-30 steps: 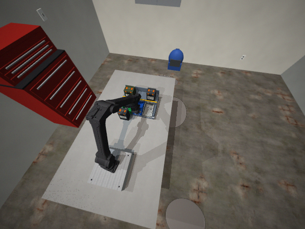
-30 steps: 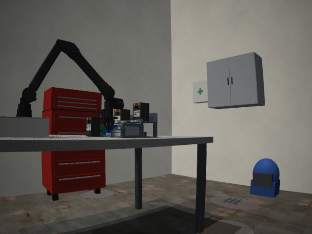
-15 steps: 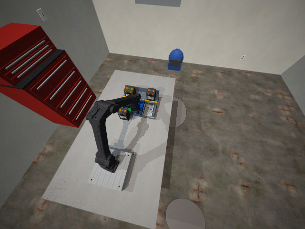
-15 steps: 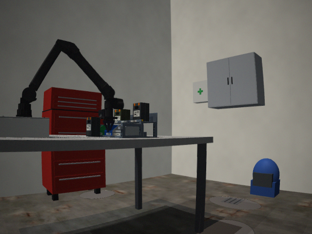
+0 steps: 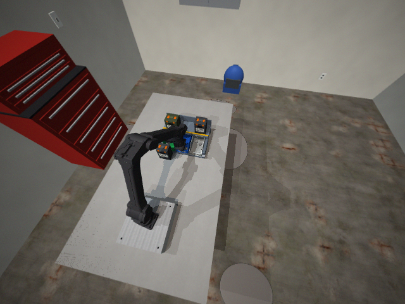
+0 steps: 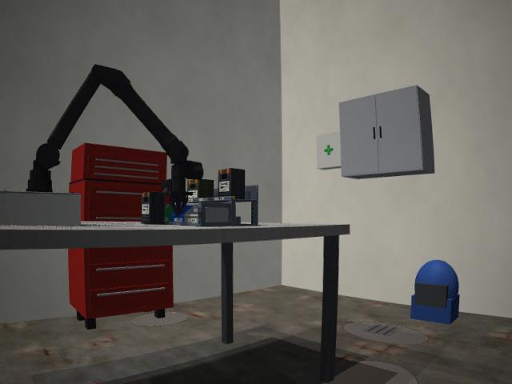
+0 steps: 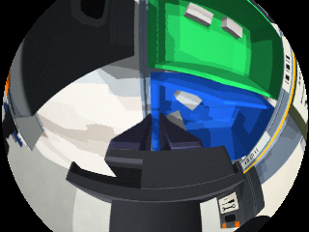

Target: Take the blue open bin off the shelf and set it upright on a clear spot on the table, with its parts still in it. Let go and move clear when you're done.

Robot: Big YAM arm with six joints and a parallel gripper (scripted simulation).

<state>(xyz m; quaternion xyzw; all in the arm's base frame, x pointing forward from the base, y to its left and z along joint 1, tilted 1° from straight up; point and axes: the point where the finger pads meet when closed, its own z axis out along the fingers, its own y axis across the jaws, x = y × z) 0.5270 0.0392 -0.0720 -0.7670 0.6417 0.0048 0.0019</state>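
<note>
Right now the blue open bin is 80 mm ahead of my hand and 10 mm to the left of it. The rest, counted from my hand: green bin 120 mm to the left, 60 mm ahead; then yellow bar 130 mm ahead, 70 mm above, 20 mm to the left; then grey bin 100 mm to the right, 100 mm ahead.
</note>
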